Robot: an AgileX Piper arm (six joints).
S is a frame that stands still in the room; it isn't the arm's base.
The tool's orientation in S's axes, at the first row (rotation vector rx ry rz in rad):
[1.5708, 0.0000, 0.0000]
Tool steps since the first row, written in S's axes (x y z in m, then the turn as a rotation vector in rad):
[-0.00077, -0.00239, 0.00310, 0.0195, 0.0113, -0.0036]
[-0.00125, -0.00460, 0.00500, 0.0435, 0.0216, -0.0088]
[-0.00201, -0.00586, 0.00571, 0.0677, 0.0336, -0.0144]
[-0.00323, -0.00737, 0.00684, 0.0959, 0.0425, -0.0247]
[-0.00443, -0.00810, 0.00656, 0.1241, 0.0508, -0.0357]
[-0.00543, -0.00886, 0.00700, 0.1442, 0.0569, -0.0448]
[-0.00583, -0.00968, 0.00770, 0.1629, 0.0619, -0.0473]
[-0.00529, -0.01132, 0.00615, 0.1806, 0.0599, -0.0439]
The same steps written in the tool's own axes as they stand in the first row. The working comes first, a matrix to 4 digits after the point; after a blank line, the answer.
The tool's axes in the first row as the columns of a matrix, in S's axes (used below as rounded here):
[1.0000, 0.0000, 0.0000]
[0.0000, 0.0000, -1.0000]
[0.0000, 1.0000, 0.0000]

[-0.00077, 0.00310, 0.00239, 0.0195, -0.0036, -0.0113]
[-0.00125, 0.00500, 0.00460, 0.0435, -0.0088, -0.0216]
[-0.00201, 0.00571, 0.00586, 0.0677, -0.0144, -0.0336]
[-0.00323, 0.00684, 0.00737, 0.0959, -0.0247, -0.0425]
[-0.00443, 0.00656, 0.00810, 0.1241, -0.0357, -0.0508]
[-0.00543, 0.00700, 0.00886, 0.1442, -0.0448, -0.0569]
[-0.00583, 0.00770, 0.00968, 0.1629, -0.0473, -0.0619]
[-0.00529, 0.00615, 0.01132, 0.1806, -0.0439, -0.0599]

